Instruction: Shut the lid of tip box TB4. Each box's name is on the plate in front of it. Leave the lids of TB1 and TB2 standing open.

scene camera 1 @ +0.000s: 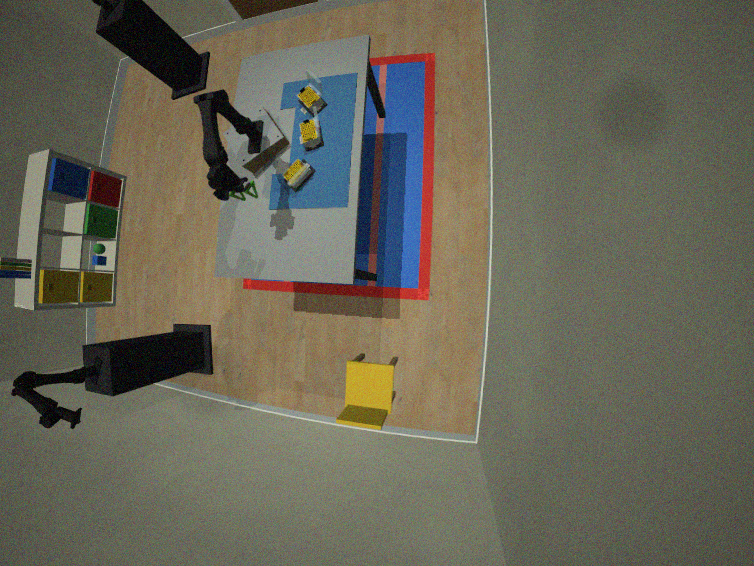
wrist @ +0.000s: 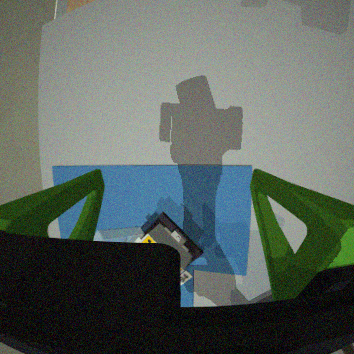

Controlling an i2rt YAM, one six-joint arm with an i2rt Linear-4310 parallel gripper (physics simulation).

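Places are measured from the arm's base along level axes (x ahead, y left, z up), in centimetres.
Where they show: gripper, between the fingertips: [scene camera 1: 251, 198] [wrist: 176, 177]; arm's base, origin of its link: [scene camera 1: 255, 137].
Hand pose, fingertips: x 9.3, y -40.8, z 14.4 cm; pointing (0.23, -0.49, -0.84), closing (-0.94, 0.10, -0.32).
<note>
Each offset is from my fingertips to the centre of the thing. "spot": to the spot under its first point. Level surfaces: height alone.
Three tip boxes with yellow tip racks stand on the blue mat @[dz -23.0 cm] [scene camera 1: 331, 182] [wrist: 125, 190]: one at the upper end @[spot: dx +21.5, dy +60.1, dz -17.3 cm] [scene camera 1: 310, 97], a middle one @[dx +20.8, dy +39.9, dz -16.6 cm] [scene camera 1: 309, 130] and a lower one @[spot: dx +19.6, dy +12.7, dz -8.6 cm] [scene camera 1: 297, 173]. A pale translucent panel @[spot: dx +25.3, dy +67.3, dz -11.9 cm] [scene camera 1: 313, 78] stands up beside the upper box. In the wrist view a dark grey box @[spot: dx +9.5, dy +13.7, dz -19.9 cm] [wrist: 169, 242] shows partly, with a translucent panel @[dx +18.1, dy +13.0, dz -12.6 cm] [wrist: 117, 233] at its left; the gripper body hides the rest. The name plates are too small to read, so I cannot tell which box is TB4. My gripper [scene camera 1: 244, 191] [wrist: 176, 177] is open and empty, above the table, to the left of the lower box.
A brown block-like bar [scene camera 1: 266, 157] and a pale plate [scene camera 1: 244, 134] lie between the arm and the boxes. The arm's shadow falls across the mat and the grey table @[dz -23.3 cm] [scene camera 1: 304, 243] [wrist: 110, 100]. A second arm [scene camera 1: 45, 399], a shelf [scene camera 1: 36, 228] and a yellow chair [scene camera 1: 369, 386] stand off the table.
</note>
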